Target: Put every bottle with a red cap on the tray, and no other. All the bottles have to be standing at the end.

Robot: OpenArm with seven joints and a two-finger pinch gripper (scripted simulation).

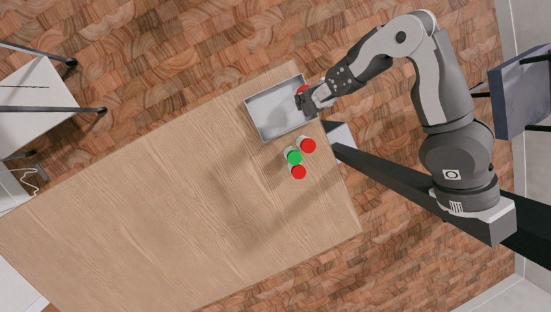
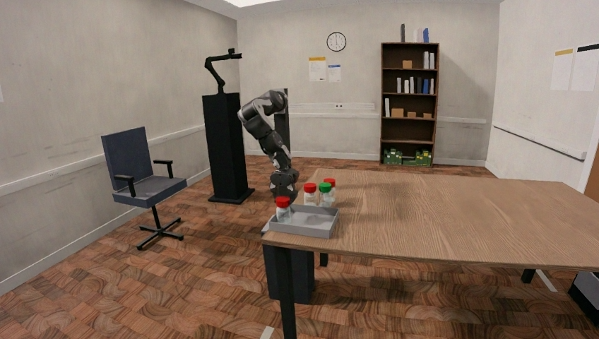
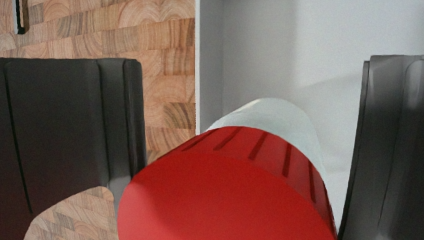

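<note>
My hand is 80 mm short of the grey tray, 80 mm above it and 10 mm to the left of it. The rest, counted from my hand: green-capped bottle 170 mm to the left, 140 mm ahead, 50 mm below.
</note>
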